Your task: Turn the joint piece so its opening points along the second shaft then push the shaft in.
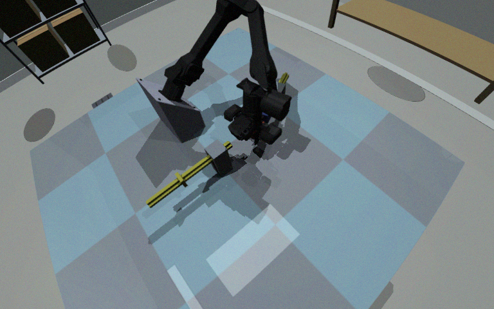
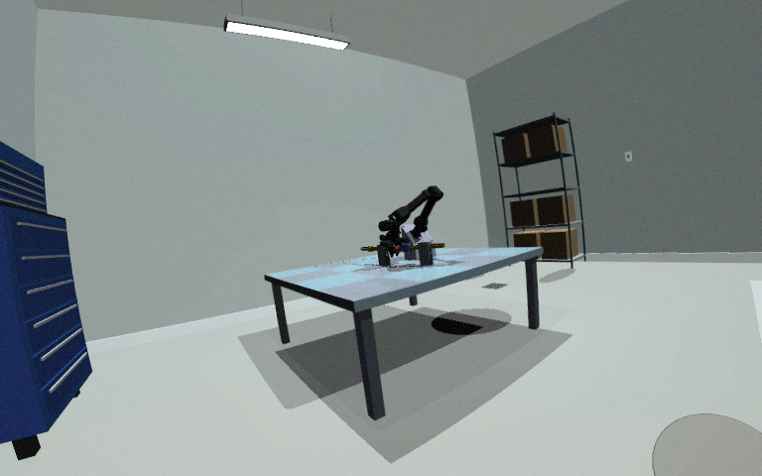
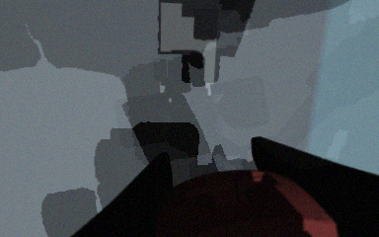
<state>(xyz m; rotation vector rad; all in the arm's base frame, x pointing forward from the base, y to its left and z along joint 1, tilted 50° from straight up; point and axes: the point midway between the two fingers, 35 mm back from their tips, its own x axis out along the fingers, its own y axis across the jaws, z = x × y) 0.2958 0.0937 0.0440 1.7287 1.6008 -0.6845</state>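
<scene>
My gripper tip is 4 cm below the dark red joint piece and 2 cm to the right of it.
</scene>
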